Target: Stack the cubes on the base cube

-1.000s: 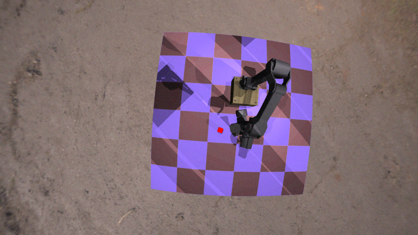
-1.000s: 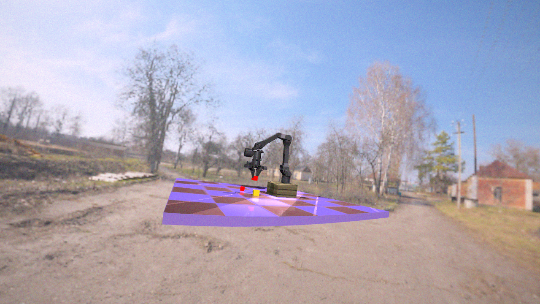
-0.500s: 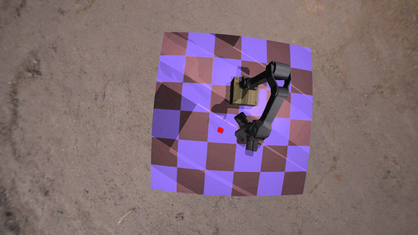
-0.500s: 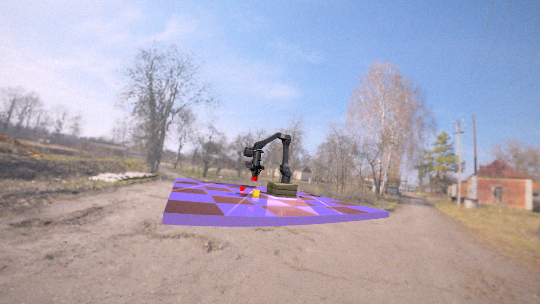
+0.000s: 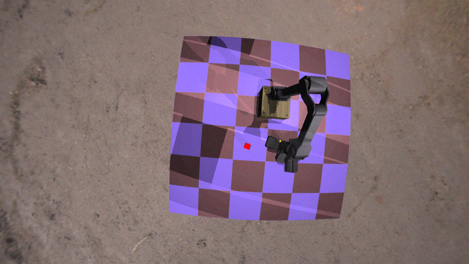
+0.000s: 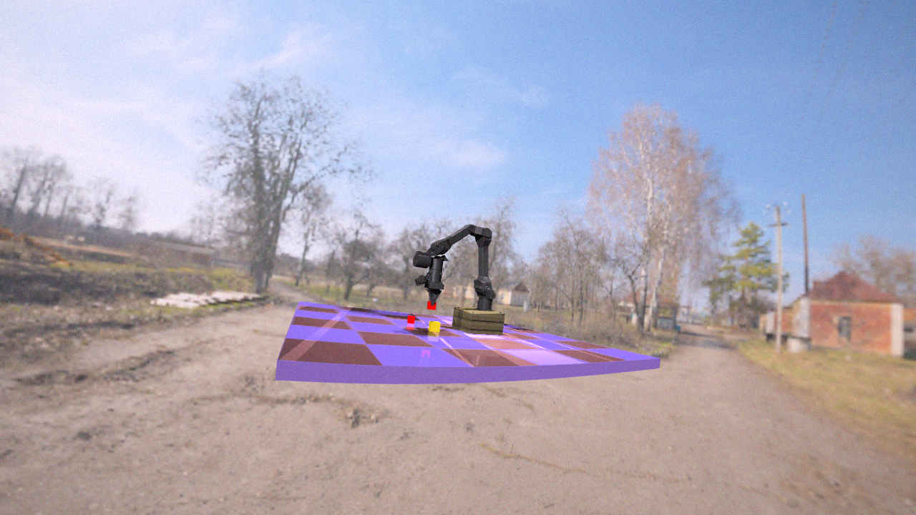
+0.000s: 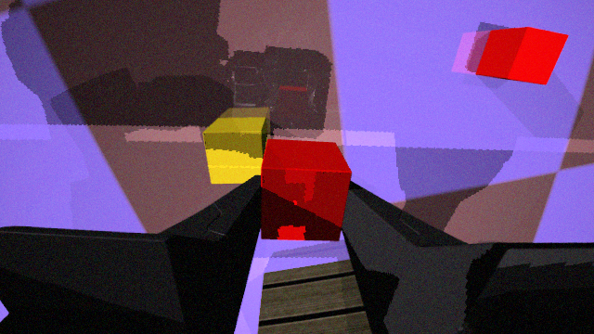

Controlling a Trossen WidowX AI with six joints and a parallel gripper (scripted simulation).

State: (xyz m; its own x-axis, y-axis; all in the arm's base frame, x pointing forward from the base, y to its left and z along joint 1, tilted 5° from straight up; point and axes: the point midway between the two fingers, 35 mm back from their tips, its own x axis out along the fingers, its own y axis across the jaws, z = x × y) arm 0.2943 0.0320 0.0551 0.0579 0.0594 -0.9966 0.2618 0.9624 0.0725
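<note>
Now: gripper tip 10 mm past the yellow base cube, 50 mm to the right of it and 80 mm above it. The rest, counted from my gripper tip: red cube right at my gripper tip.
</note>
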